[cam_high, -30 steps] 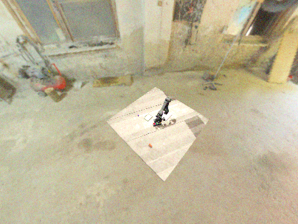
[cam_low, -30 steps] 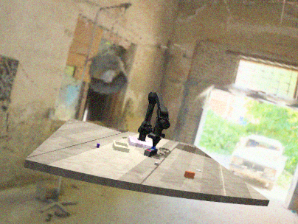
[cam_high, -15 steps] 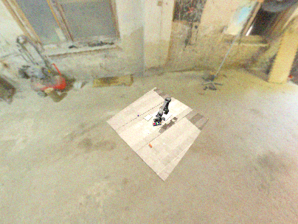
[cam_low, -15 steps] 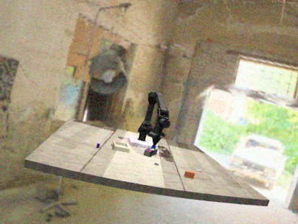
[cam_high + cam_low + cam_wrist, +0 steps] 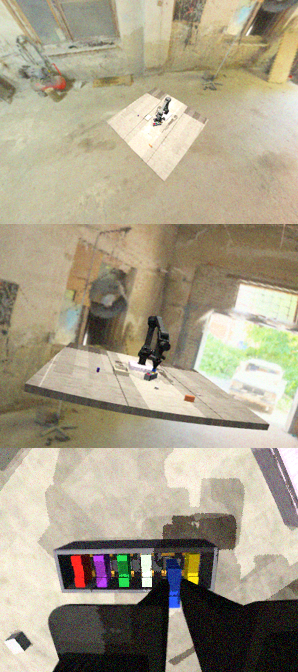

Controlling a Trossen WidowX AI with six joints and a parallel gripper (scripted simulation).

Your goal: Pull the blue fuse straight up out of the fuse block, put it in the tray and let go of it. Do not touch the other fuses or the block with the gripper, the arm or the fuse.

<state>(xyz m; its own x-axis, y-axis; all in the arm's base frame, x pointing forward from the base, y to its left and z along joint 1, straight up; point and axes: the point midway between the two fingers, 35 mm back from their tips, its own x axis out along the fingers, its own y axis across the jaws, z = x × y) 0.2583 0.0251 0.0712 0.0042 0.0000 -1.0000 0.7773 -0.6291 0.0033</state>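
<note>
Right now my gripper tip is 20 mm short of the white fuse, 10 mm to the left of it and 40 mm above it. The rest, counted from my gripper tip: yellow fuse 20 mm behind, 10 mm to the left, 40 mm below; blue fuse 10 mm below; green fuse 30 mm ahead, 20 mm to the right, 40 mm below.
</note>
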